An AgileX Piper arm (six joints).
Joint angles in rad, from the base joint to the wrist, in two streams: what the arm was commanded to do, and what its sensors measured. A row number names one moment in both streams.
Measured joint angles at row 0:
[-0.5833 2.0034 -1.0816 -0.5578 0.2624 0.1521]
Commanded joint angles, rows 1 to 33:
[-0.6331 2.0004 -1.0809 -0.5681 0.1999 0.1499]
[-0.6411 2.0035 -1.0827 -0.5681 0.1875 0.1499]
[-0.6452 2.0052 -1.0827 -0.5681 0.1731 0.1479]
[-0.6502 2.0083 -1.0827 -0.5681 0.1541 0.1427]
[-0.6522 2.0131 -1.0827 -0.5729 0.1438 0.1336]
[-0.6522 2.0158 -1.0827 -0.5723 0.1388 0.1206]
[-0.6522 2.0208 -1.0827 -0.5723 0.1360 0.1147]
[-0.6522 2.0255 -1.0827 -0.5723 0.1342 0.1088]
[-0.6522 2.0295 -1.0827 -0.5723 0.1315 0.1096]
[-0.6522 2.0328 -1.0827 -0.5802 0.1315 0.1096]
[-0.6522 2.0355 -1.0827 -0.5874 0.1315 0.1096]
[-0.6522 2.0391 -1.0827 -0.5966 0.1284 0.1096]
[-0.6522 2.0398 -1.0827 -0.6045 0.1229 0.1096]
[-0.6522 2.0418 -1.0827 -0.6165 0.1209 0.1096]
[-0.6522 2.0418 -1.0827 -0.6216 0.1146 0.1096]
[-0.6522 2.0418 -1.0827 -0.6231 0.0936 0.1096]
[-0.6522 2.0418 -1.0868 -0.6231 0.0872 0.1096]
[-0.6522 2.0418 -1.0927 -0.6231 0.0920 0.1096]
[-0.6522 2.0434 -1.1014 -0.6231 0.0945 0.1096]
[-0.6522 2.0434 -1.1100 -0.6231 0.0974 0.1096]
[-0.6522 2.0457 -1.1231 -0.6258 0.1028 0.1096]
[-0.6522 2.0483 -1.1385 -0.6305 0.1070 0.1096]
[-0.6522 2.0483 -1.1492 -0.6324 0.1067 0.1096]
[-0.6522 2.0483 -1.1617 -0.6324 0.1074 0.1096]
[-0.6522 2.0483 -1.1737 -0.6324 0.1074 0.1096]
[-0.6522 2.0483 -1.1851 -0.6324 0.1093 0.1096]
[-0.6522 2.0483 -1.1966 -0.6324 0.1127 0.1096]
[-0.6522 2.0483 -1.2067 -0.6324 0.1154 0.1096]
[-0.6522 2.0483 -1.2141 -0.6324 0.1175 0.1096]
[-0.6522 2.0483 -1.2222 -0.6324 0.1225 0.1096]
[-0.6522 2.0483 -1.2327 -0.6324 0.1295 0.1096]
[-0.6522 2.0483 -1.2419 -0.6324 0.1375 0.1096]
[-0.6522 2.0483 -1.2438 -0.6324 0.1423 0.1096]
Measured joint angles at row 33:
[-0.6478 2.0555 -1.2223 -0.6251 0.1295 0.1159]
